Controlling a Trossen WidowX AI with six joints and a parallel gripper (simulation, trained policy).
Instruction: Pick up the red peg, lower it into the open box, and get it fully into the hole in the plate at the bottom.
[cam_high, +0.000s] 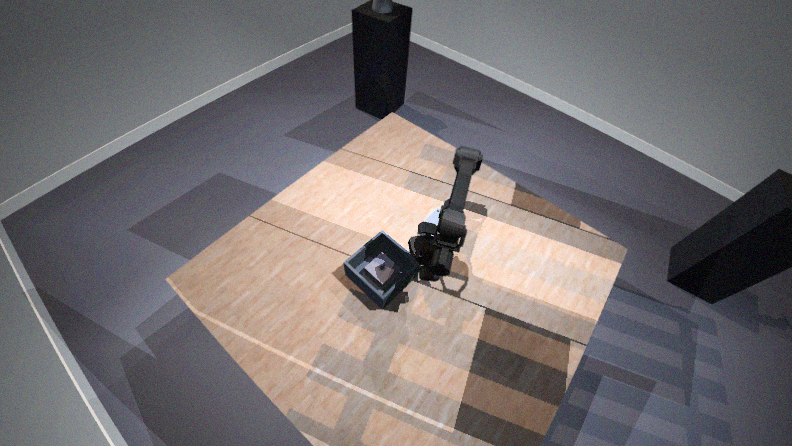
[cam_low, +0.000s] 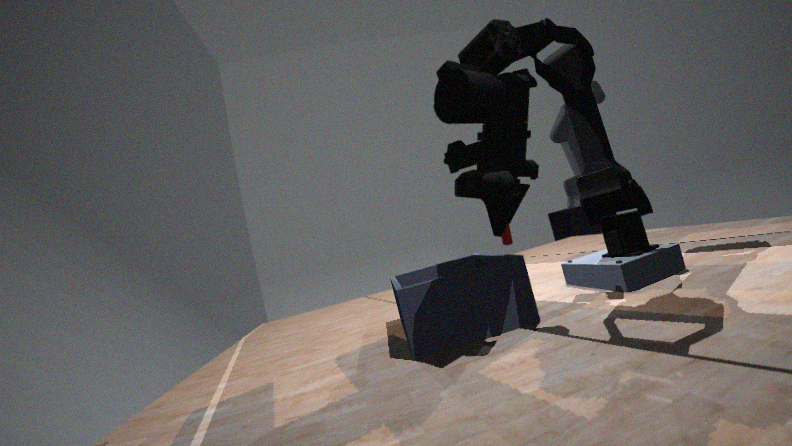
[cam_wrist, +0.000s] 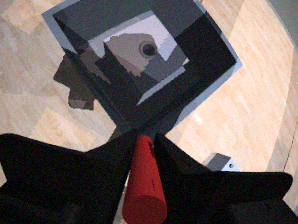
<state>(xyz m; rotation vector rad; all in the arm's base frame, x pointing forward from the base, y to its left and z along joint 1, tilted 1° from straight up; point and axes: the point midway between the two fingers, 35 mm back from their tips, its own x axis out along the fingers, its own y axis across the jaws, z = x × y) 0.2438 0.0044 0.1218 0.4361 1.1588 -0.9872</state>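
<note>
Now: gripper tip 9 cm to the left of the plate, 9 cm above it and 6 cm short of it. Also, from my gripper tip: box: 11 cm below, 9 cm to the right, 6 cm ahead; then red peg: 2 cm above, 1 cm to the left.
</note>
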